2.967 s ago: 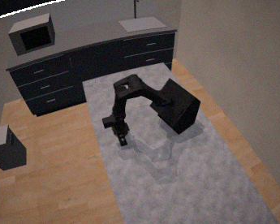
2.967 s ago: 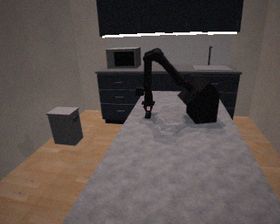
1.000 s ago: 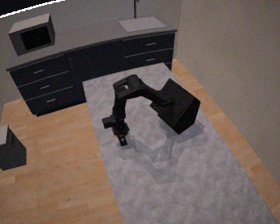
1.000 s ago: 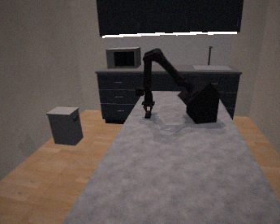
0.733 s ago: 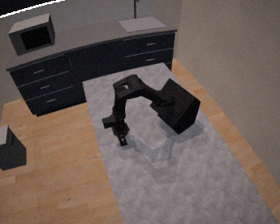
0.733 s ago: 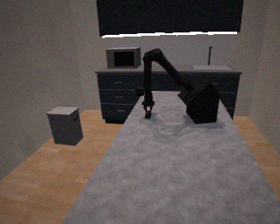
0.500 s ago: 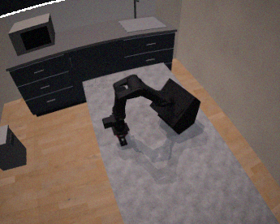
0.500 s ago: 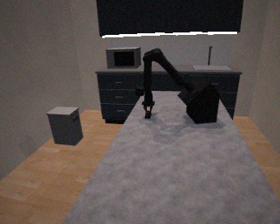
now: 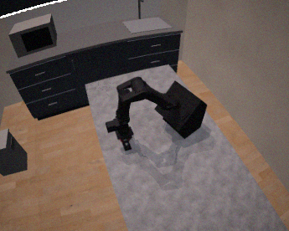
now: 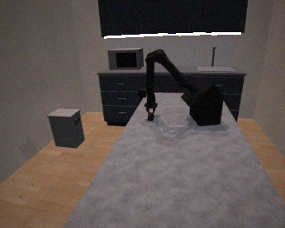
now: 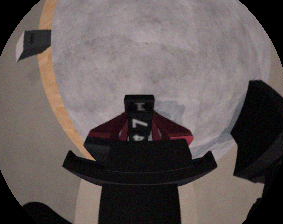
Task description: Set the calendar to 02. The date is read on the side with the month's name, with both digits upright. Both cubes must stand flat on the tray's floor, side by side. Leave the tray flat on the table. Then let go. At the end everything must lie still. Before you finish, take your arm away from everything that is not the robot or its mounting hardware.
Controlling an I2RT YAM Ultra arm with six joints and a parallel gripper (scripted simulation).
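The dark tray is 20 mm to the left of my hand and 20 mm below it. Round my hand: dark calendar cube (30 mm to the left).
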